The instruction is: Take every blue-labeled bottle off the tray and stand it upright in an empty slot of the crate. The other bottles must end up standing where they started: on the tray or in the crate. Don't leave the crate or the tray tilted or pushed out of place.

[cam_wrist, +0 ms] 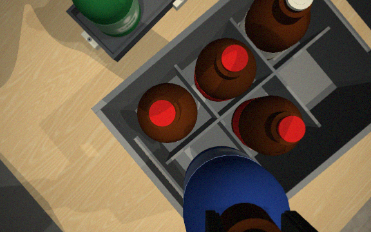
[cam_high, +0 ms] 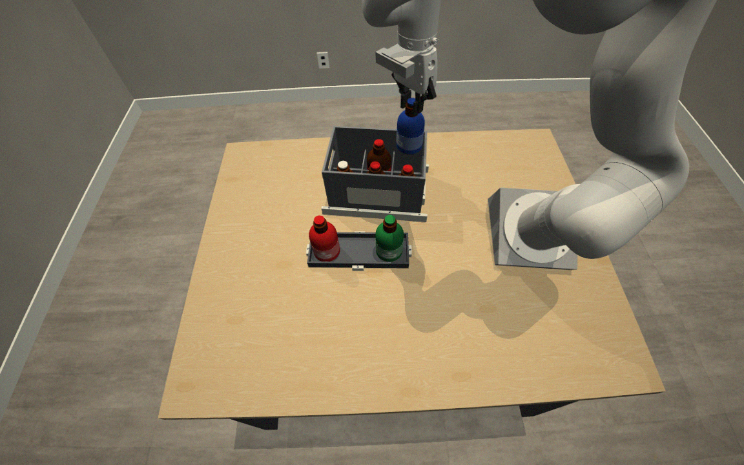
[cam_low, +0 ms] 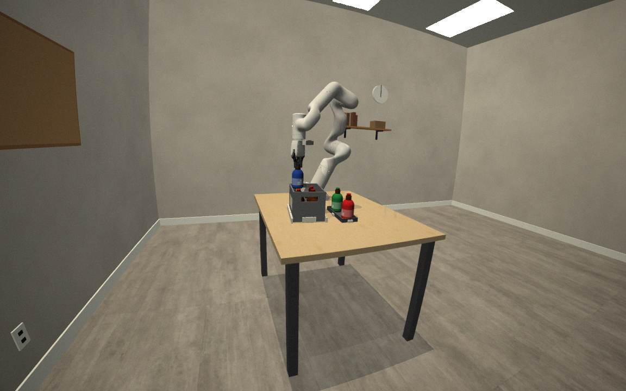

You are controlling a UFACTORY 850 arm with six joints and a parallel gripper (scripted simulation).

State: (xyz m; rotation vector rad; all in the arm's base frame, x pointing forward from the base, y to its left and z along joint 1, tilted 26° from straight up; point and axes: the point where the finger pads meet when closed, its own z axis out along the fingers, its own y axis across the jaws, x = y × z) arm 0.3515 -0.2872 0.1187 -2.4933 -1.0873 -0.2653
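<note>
My hand is 7 cm above the blue-labeled bottle. From my hand the other things lie so: crate (22 cm below, 9 cm ahead, 4 cm to the left); then green bottle (26 cm to the left, 22 cm below, 4 cm ahead); then white-capped brown bottle (22 cm below, 18 cm ahead, 8 cm to the left).
</note>
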